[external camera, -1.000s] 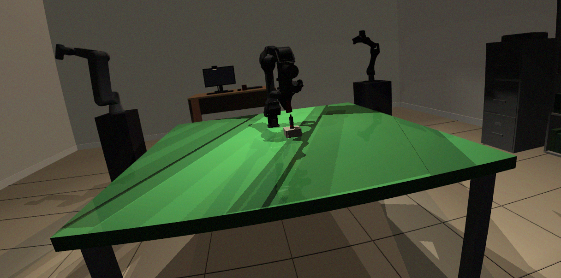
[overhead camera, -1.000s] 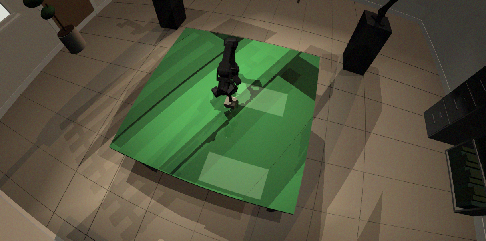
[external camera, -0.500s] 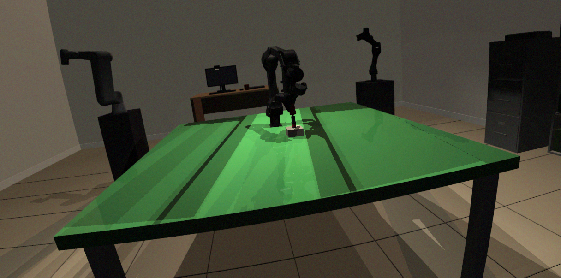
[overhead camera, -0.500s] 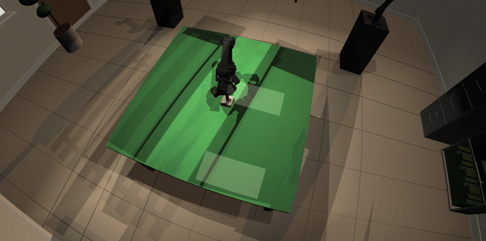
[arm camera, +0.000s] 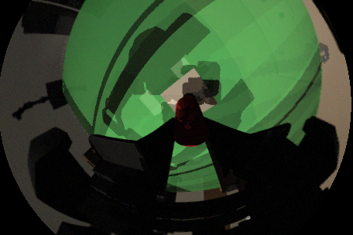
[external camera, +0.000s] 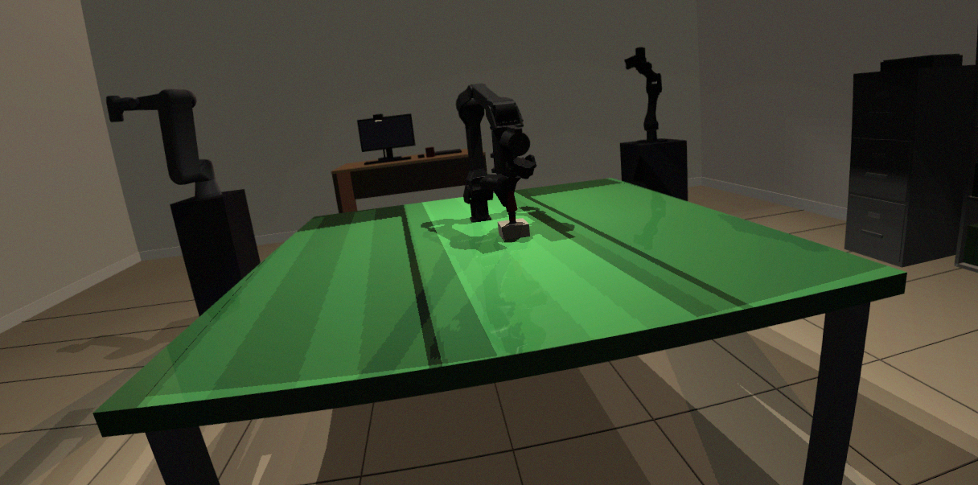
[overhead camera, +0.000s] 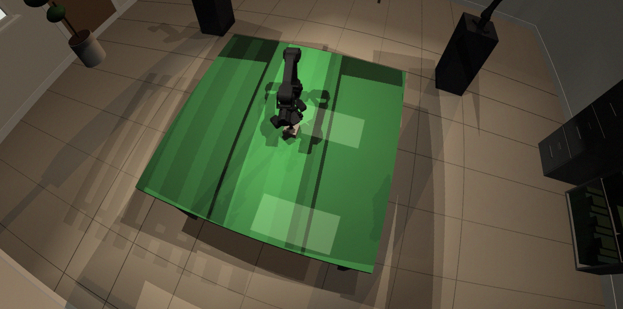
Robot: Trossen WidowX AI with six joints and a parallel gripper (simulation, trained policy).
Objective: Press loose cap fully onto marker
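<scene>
The pale holder block is 7 cm below my gripper tip, 1 cm to the left of it and 1 cm ahead of it. Also, from my gripper tip: red cap 1 cm to the left, 1 cm ahead, 1 cm above.
</scene>
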